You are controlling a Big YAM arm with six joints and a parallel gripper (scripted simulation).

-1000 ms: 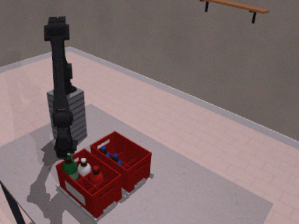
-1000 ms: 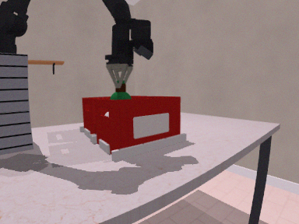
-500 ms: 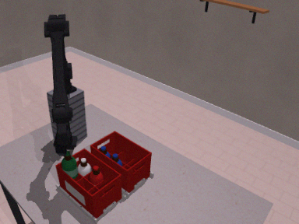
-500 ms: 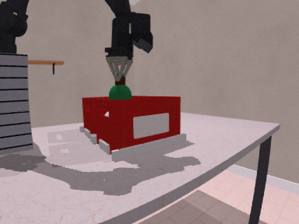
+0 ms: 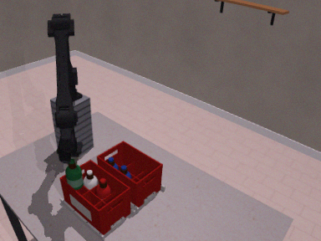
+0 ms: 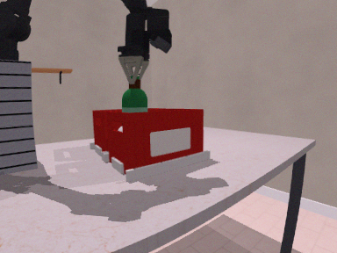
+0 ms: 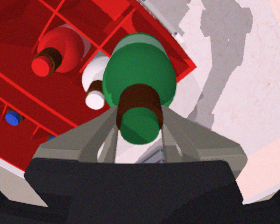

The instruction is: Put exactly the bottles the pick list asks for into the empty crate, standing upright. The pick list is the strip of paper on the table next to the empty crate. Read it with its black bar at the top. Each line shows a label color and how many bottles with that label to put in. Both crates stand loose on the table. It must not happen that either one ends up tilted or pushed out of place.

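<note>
The green-label bottle lies 60 mm below my hand. Round my hand: blue bottle (20 mm ahead, 220 mm to the left, 170 mm below); then white-label bottle (10 mm ahead, 80 mm to the left, 170 mm below); then red-label bottle (100 mm ahead, 80 mm to the left, 170 mm below).
</note>
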